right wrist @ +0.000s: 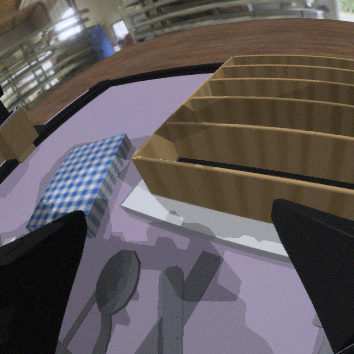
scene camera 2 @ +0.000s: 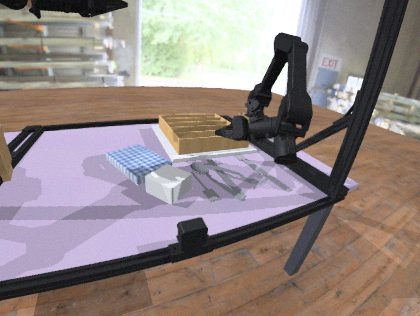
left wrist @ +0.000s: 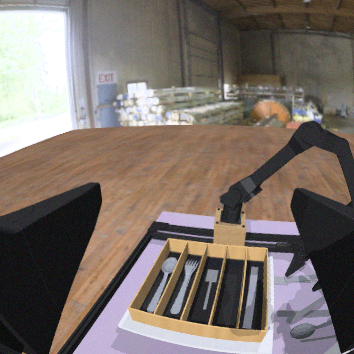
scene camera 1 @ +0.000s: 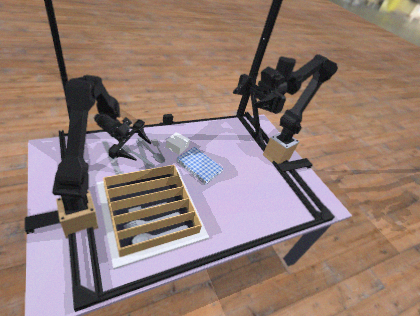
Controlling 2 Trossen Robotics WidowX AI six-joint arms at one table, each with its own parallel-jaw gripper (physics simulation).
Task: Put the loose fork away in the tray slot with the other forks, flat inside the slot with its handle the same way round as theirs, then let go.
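Note:
The wooden tray (scene camera 1: 160, 242) (scene camera 2: 210, 143) (left wrist: 200, 325) (right wrist: 210, 192) has long slots. In the left wrist view a fork (left wrist: 184, 287) lies in the second slot from the left, tines toward the right arm's base. Loose grey cutlery lies crossed on the table beside the tray, including a spoon (scene camera 2: 200, 168) (left wrist: 302, 330) (right wrist: 118, 282) and a flat handle (right wrist: 172, 310); I cannot tell which piece is the loose fork. My right gripper (scene camera 1: 142, 150) (left wrist: 298, 282) (right wrist: 180, 215) is open and empty above this cutlery. My left gripper (left wrist: 200, 195) is open and empty, raised far from the tray.
A white board (right wrist: 200, 220) lies under the tray. A blue checkered cloth (scene camera 1: 201, 165) (scene camera 2: 137, 162) (right wrist: 82, 182) and a pale block (scene camera 1: 177, 143) (scene camera 2: 168, 183) are next to the loose cutlery. A black frame edges the table.

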